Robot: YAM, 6 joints.
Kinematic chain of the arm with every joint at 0, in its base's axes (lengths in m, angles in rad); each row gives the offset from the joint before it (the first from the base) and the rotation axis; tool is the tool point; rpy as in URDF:
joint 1: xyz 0 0 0.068 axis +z
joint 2: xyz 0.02 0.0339 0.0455 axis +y
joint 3: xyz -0.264 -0.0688 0 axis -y
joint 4: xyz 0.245 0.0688 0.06 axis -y
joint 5: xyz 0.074 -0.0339 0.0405 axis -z
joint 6: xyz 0.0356 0 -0.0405 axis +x
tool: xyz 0 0 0 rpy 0 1.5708 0
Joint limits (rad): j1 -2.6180..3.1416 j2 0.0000..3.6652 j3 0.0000..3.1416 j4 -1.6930..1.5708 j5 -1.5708..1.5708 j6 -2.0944..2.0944
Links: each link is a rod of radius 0.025 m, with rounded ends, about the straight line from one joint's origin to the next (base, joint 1, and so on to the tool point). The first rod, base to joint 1, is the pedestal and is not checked.
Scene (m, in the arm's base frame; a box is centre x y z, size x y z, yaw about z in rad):
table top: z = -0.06
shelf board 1: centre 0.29 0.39 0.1 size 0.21 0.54 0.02 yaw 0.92
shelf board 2: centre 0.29 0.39 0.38 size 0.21 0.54 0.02 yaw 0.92
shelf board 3: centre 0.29 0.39 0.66 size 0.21 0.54 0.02 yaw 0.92
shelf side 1: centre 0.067 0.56 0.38 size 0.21 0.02 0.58 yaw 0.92
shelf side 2: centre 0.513 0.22 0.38 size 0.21 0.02 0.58 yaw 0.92
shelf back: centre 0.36 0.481 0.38 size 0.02 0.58 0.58 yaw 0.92
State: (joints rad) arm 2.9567 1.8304 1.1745 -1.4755 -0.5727 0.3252
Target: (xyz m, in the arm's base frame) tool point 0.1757 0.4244 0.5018
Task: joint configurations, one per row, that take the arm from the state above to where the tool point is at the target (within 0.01 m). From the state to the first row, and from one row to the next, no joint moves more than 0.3 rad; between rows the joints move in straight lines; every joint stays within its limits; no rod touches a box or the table.
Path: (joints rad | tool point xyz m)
1: 2.6758 1.7845 1.3151 -1.3683 -0.5336 0.3252 | -0.2708 0.1159 0.2132
2: 2.3950 1.7385 1.4557 -1.2611 -0.4946 0.3252 | -0.2456 0.2042 0.2578
3: 2.1141 1.6926 1.5963 -1.1540 -0.4555 0.3252 | -0.1866 0.2787 0.3111
4: 1.8333 1.6467 1.7369 -1.0468 -0.4165 0.3252 | -0.1021 0.3246 0.3715
5: 1.5524 1.6008 1.8775 -0.9396 -0.3774 0.3252 | -0.0070 0.3318 0.4361
6: 1.2716 1.5548 2.0181 -0.8324 -0.3384 0.3252 | 0.0796 0.2983 0.5018
7: 1.2134 1.8222 2.2598 -0.5946 -0.3205 0.3252 | 0.1254 0.3680 0.5105
8: 1.1552 2.0897 2.5016 -0.3567 -0.3026 0.3252 | 0.1757 0.4244 0.5018

